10 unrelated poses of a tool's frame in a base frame.
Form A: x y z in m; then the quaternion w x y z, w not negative.
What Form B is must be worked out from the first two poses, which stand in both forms.
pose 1, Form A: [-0.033, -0.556, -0.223, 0.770, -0.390, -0.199, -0.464]
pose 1, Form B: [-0.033, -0.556, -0.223, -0.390, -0.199, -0.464, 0.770]
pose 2, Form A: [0.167, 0.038, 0.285, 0.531, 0.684, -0.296, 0.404]
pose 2, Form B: [0.167, 0.038, 0.285, 0.684, -0.296, 0.404, 0.531]
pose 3, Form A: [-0.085, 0.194, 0.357, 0.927, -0.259, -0.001, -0.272]
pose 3, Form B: [-0.085, 0.194, 0.357, -0.259, -0.001, -0.272, 0.927]
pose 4, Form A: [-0.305, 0.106, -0.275, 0.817, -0.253, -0.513, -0.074]
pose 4, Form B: [-0.305, 0.106, -0.275, -0.253, -0.513, -0.074, 0.817]
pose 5, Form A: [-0.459, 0.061, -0.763, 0.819, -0.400, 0.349, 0.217]
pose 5, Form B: [-0.459, 0.061, -0.763, -0.400, 0.349, 0.217, 0.819]
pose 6, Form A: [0.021, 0.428, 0.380, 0.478, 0.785, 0.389, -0.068]
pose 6, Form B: [0.021, 0.428, 0.380, 0.785, 0.389, -0.068, 0.478]
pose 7, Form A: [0.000, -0.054, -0.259, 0.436, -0.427, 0.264, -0.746]
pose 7, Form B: [0.000, -0.054, -0.259, -0.427, 0.264, -0.746, 0.436]
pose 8, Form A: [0.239, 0.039, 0.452, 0.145, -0.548, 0.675, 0.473]
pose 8, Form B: [0.239, 0.039, 0.452, -0.548, 0.675, 0.473, 0.145]
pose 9, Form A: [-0.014, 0.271, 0.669, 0.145, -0.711, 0.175, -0.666]
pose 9, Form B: [-0.014, 0.271, 0.669, -0.711, 0.175, -0.666, 0.145]
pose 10, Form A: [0.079, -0.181, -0.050, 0.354, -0.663, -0.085, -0.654]
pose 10, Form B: [0.079, -0.181, -0.050, -0.663, -0.085, -0.654, 0.354]
